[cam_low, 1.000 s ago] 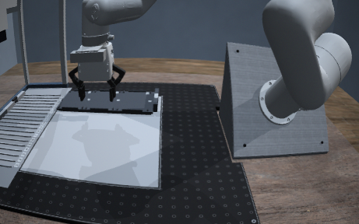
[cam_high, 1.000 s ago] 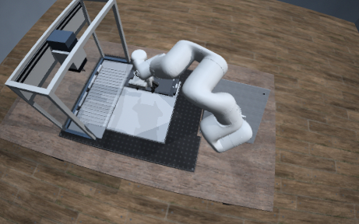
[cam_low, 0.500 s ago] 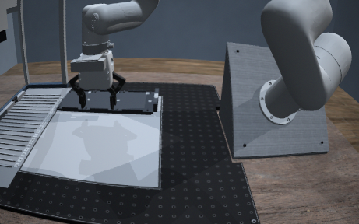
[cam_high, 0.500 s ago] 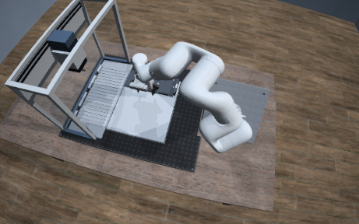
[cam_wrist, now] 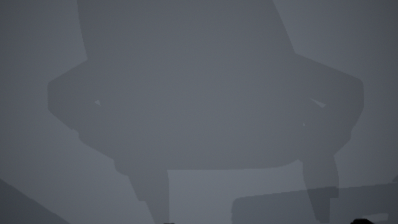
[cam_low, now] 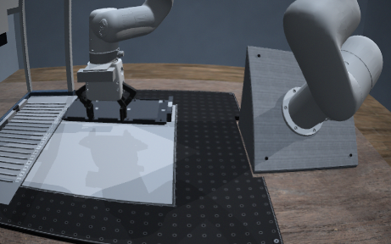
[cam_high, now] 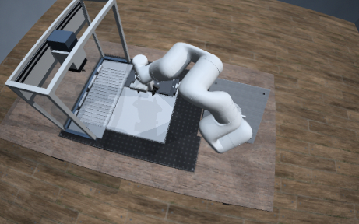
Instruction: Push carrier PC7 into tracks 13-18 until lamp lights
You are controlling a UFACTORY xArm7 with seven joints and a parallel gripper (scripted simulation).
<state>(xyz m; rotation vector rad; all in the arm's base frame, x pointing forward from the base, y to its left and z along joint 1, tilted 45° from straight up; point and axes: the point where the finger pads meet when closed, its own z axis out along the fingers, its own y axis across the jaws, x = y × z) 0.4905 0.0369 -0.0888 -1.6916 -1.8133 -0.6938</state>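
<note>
Right now the pale grey sheet is 6 cm to the left of my hand, 4 cm below it and 1 cm behind it. The rest, counted from my hand: carrier PC7: 9 cm to the right, 2 cm below.
</note>
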